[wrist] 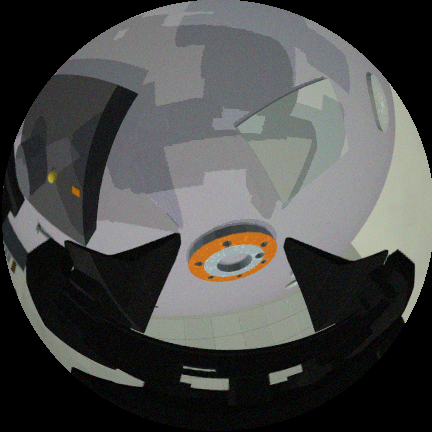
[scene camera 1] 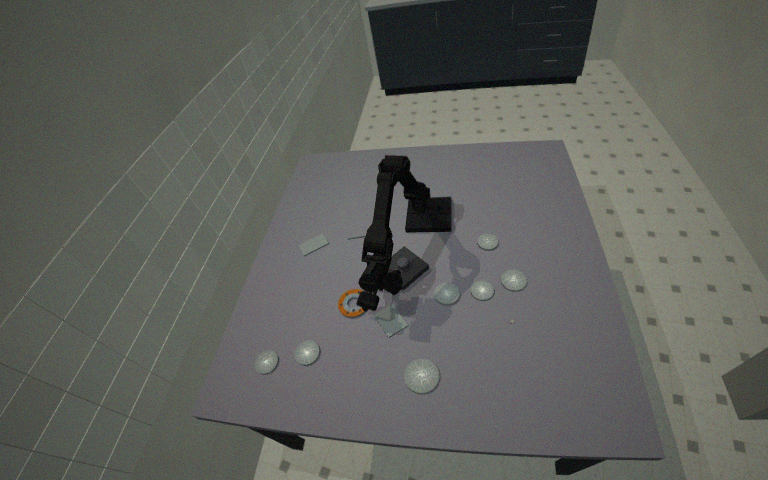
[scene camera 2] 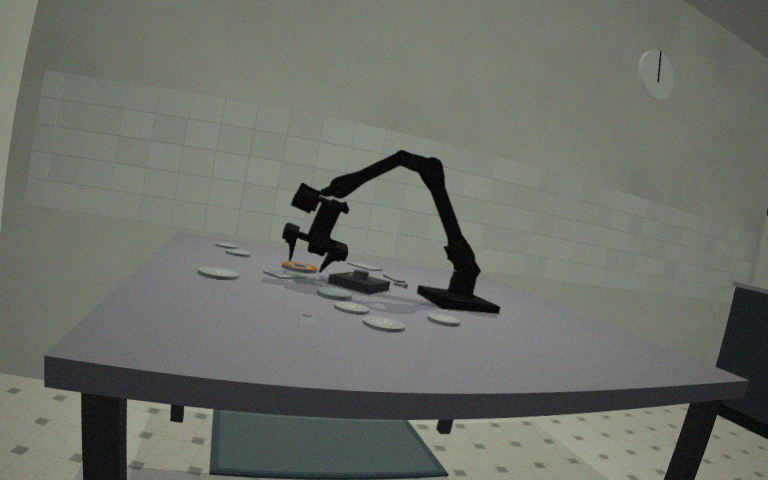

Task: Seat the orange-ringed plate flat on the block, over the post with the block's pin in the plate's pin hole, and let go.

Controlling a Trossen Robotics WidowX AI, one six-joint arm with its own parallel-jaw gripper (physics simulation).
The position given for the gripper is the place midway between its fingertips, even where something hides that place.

The gripper (scene camera 2: 304,266) is open and holds nothing. Also in view: an orange-ringed plate (wrist: 256,241). Further things: a dark block (scene camera 2: 373,285).
The gripper is seen too in the wrist view (wrist: 233,241) and in scene camera 1 (scene camera 1: 368,300). The dark block shows as well in the wrist view (wrist: 78,128).
